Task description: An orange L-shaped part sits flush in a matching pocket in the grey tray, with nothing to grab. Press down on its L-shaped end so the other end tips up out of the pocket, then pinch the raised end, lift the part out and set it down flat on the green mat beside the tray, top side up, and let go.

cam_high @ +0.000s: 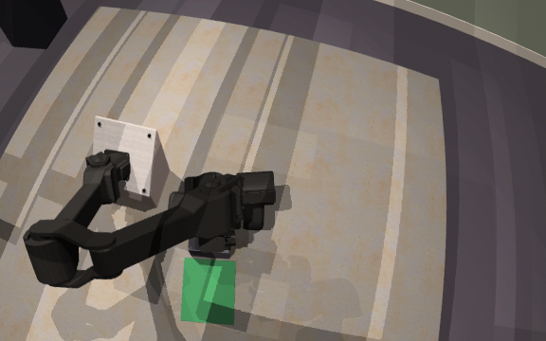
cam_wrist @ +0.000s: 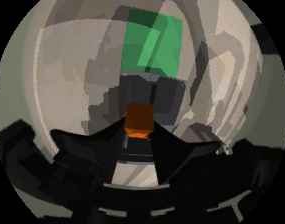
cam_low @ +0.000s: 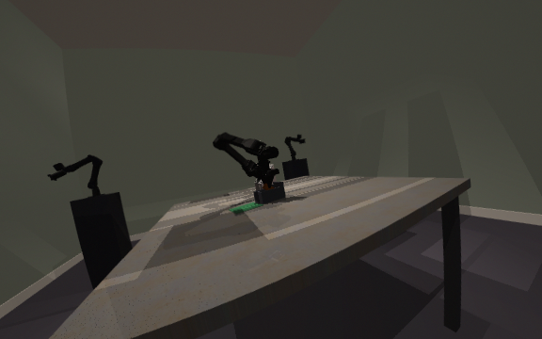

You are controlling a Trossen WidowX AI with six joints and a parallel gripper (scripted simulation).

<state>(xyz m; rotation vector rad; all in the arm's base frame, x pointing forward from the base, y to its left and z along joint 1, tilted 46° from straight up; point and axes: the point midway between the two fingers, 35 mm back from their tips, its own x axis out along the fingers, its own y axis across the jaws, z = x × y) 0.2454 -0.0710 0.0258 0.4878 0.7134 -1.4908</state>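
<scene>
My gripper tip is 140 mm to the left of the green mat and 90 mm above it. The rest, counted from my gripper tip: orange L-shaped part (20 mm behind, 30 mm to the left, 30 mm below).
</scene>
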